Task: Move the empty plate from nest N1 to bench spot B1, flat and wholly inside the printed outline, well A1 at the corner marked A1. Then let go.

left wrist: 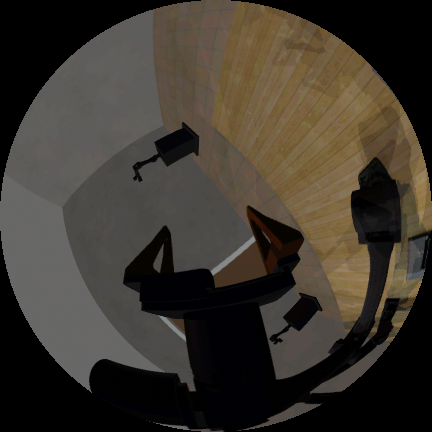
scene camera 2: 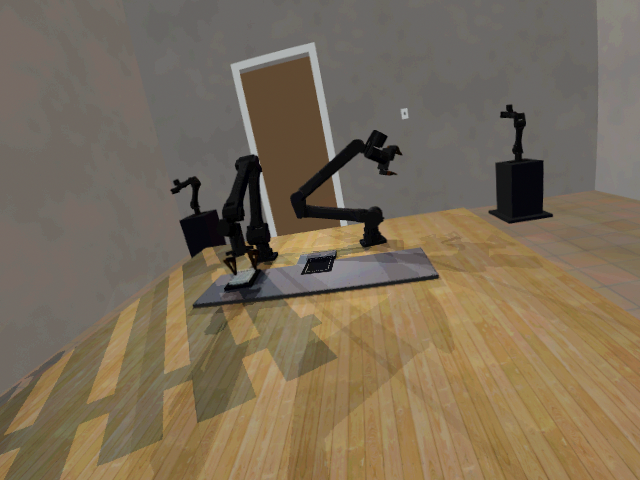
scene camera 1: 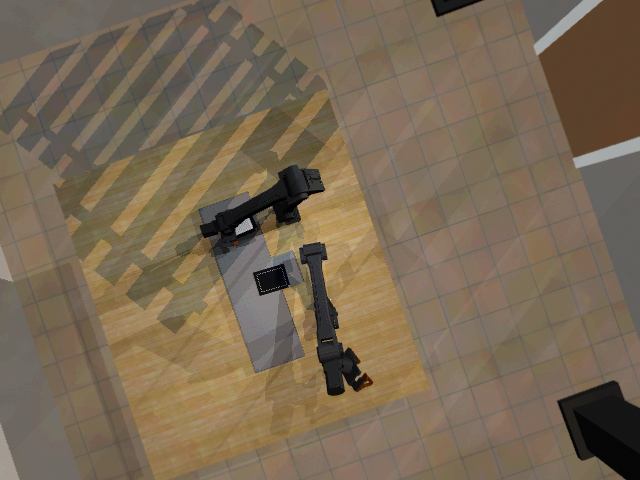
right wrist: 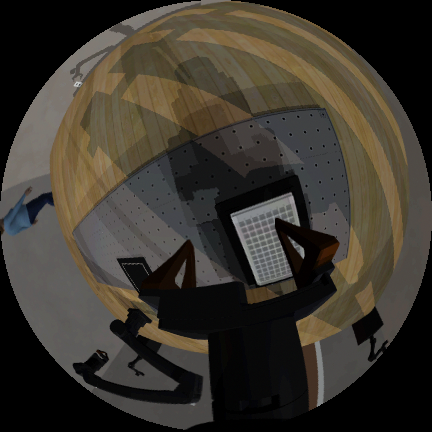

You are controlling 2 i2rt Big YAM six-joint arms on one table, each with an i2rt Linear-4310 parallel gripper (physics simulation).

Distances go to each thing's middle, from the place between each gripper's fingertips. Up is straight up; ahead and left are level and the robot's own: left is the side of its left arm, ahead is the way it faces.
Scene:
Now: the mat (scene camera 1: 275,278) 300 mm ahead of my left hand, 430 mm to the right of it and 330 mm below it. The rest, counted from my left hand: white well plate (right wrist: 254,224) (360 mm ahead, 760 mm to the right, 310 mm below).
Right now my right hand is 5 cm past the white well plate, 4 cm to the left of it and 4 cm above it. From my right hand the other things lie so: mat: 11 cm behind, 29 cm to the left, 5 cm below.

